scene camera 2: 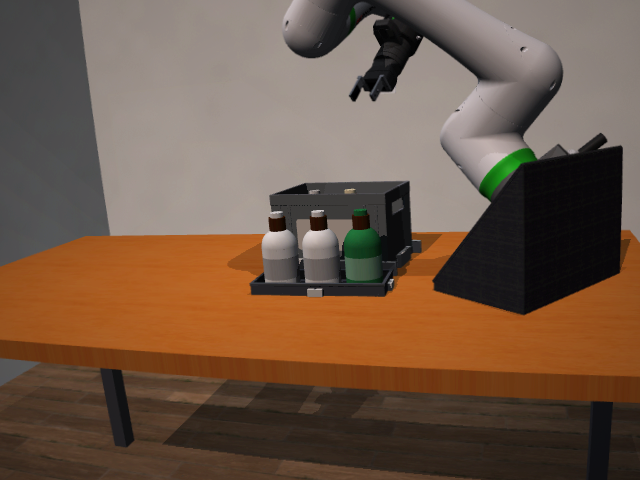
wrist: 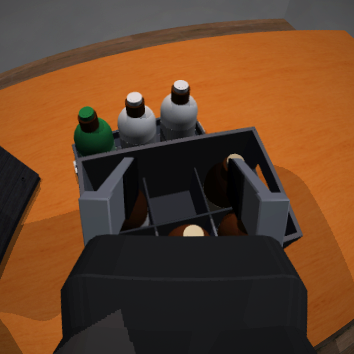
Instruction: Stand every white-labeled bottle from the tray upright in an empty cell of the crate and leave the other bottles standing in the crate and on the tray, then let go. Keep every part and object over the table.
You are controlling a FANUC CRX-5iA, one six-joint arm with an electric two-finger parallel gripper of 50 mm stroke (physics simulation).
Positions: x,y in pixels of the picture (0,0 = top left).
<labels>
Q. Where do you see a white bottle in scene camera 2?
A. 279,246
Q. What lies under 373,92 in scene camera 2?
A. My gripper.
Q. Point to a green bottle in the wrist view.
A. At 92,135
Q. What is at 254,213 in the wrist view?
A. My gripper.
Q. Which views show the green bottle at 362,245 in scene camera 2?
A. Scene camera 2 and the wrist view: all of them.
</labels>
